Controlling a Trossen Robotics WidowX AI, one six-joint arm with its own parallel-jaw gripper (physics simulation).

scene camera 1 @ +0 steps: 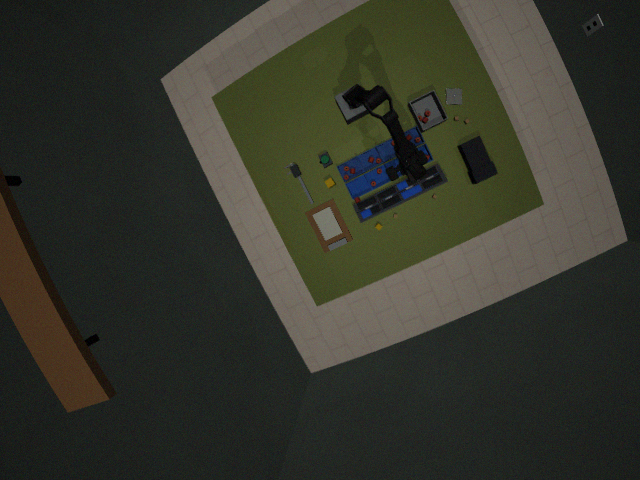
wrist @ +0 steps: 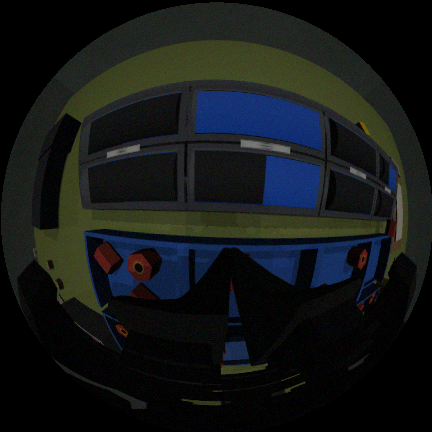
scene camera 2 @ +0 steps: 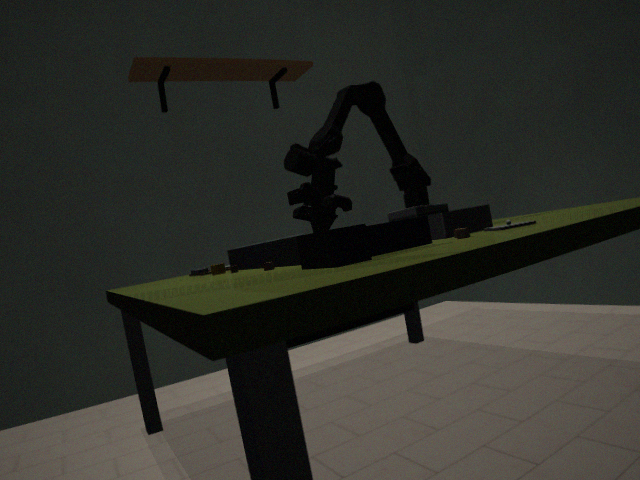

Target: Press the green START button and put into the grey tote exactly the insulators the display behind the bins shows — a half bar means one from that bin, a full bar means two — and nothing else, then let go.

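Seen in the pictures: gripper, fingertip midpoint: [wrist: 228,253]; arm's base, origin of the base link: [scene camera 1: 354,101] [scene camera 2: 418,207].
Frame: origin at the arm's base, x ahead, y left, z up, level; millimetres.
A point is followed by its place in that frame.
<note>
My gripper [wrist: 228,253] @[x 385, y 144, z -50 mm] [scene camera 1: 392,172] [scene camera 2: 320,223] is shut with nothing between the fingers. It hangs low over the middle of the blue bins [wrist: 169,278] [scene camera 1: 366,168]. Red hexagonal insulators [wrist: 144,264] @[x 359, y 205, z -54 mm] lie in the left bin, and another insulator [wrist: 358,255] @[x 397, y -12, z -55 mm] lies in the right one. On the display [wrist: 185,144] @[x 450, y 187, z -42 mm] [scene camera 1: 399,192] @[x 470, y 83, z -41 mm] behind the bins, the upper middle panel [wrist: 257,116] @[x 472, y 145, z -25 mm] is fully blue and the lower middle panel [wrist: 292,181] @[x 439, y 114, z -38 mm] is half blue. The grey tote [scene camera 1: 441,105] @[x 134, y 383, z -30 mm] holds several red insulators. The green START button [scene camera 1: 325,159] @[x 212, y -215, z -43 mm] stands left of the bins.
A black box [scene camera 1: 477,159] @[x 422, y 479, z -32 mm] stands right of the display. A wood-framed tray [scene camera 1: 315,230] @[x 537, y -375, z -77 mm], a yellow cube [scene camera 1: 330,182] @[x 327, y -224, z -45 mm] and a long tool [scene camera 1: 301,183] @[x 283, y -373, z -80 mm] lie to the left. A grey tile [scene camera 1: 453,96] @[x 99, y 465, z -71 mm] lies beside the tote. A wall shelf [scene camera 2: 218,69] hangs behind.
</note>
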